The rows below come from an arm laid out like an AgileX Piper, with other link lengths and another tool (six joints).
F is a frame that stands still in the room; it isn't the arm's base.
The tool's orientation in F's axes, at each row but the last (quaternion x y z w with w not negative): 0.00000, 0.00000, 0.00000, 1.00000; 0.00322, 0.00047, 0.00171, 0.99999; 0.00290, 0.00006, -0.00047, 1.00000; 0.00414, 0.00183, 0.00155, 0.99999; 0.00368, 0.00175, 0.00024, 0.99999; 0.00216, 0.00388, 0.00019, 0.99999; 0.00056, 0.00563, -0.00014, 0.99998; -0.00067, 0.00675, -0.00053, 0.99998
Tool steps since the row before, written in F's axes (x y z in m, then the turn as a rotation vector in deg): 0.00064, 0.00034, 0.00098, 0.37, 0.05, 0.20; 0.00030, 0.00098, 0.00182, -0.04, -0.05, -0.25; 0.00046, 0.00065, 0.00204, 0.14, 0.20, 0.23; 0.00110, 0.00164, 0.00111, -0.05, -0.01, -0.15; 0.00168, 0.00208, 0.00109, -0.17, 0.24, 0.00; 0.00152, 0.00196, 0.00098, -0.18, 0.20, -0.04; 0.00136, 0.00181, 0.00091, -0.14, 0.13, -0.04; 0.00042, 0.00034, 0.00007, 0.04, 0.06, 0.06
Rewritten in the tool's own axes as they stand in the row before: 0.00064, 0.00034, 0.00098, 0.37, 0.05, 0.20; 0.00030, 0.00099, 0.00181, -0.04, -0.05, -0.25; 0.00046, 0.00066, 0.00204, 0.14, 0.20, 0.23; 0.00110, 0.00165, 0.00110, -0.05, -0.01, -0.15; 0.00168, 0.00209, 0.00108, -0.17, 0.24, 0.00; 0.00151, 0.00196, 0.00098, -0.18, 0.20, -0.04; 0.00135, 0.00181, 0.00092, -0.14, 0.13, -0.04; 0.00042, 0.00034, 0.00008, 0.04, 0.06, 0.06
